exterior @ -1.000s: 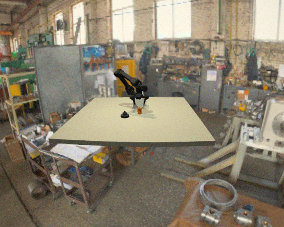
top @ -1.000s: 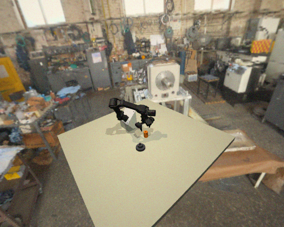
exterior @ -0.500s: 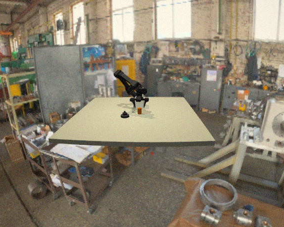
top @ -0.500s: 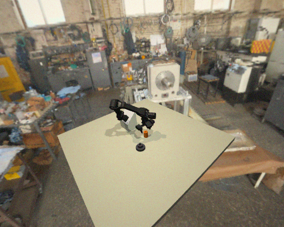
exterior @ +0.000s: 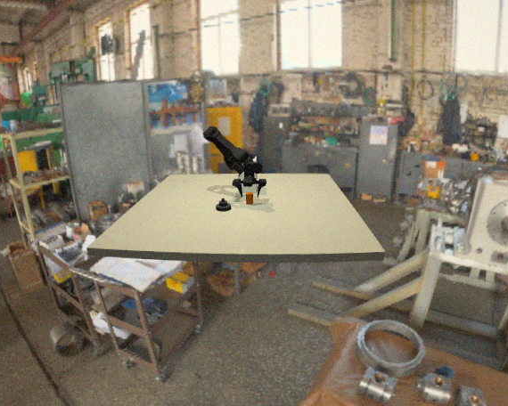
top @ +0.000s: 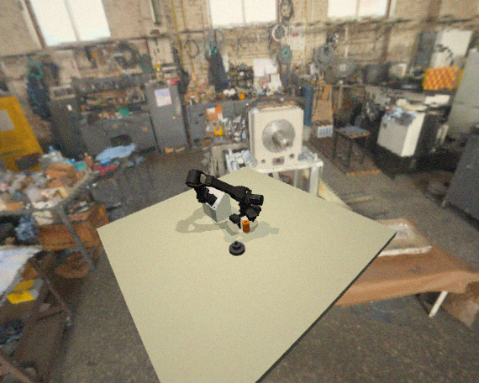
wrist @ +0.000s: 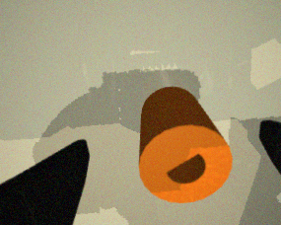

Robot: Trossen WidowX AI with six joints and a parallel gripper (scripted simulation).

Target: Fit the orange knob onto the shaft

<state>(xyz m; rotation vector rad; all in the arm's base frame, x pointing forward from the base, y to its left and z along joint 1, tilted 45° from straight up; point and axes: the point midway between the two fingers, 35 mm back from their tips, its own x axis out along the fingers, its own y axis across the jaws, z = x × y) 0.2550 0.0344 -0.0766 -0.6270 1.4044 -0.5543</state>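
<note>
Now: gripper tip 1 cm above the orange knob. The rest, counted from my gripper tip: pedestal (10 cm ahead, 14 cm to the right, 1 cm below).
</note>
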